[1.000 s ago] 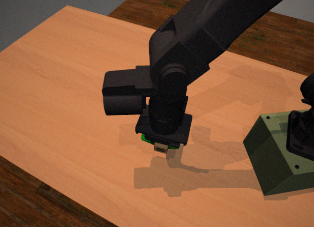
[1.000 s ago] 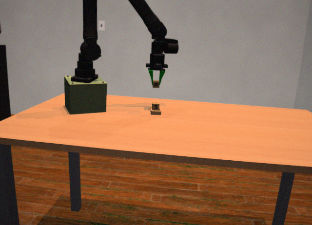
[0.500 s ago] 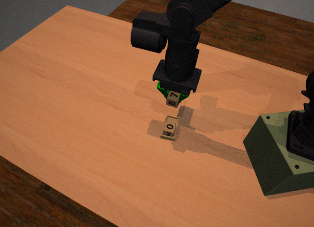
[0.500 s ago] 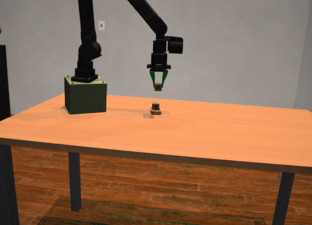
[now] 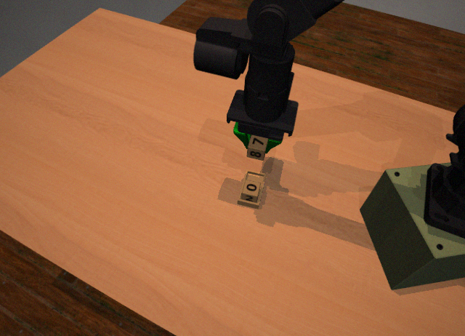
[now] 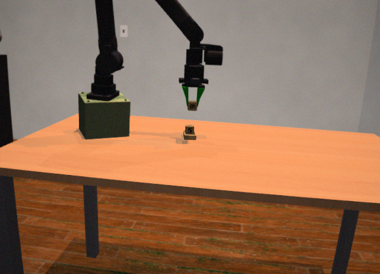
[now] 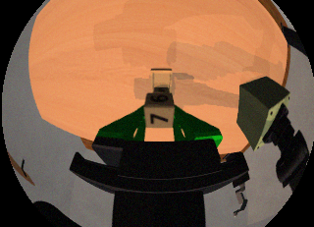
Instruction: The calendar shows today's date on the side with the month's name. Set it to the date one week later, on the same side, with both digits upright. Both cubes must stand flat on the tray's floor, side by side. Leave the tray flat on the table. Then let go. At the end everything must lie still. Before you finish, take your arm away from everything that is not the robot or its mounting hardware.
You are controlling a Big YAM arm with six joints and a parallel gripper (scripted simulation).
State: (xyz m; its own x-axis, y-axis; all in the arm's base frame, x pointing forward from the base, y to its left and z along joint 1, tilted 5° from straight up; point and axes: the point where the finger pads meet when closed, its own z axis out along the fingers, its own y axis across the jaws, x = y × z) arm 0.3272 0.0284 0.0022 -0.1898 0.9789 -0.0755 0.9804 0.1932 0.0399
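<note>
Right now my hand is 1 cm past the tray, 2 cm to the right of it and 12 cm above it.
</note>
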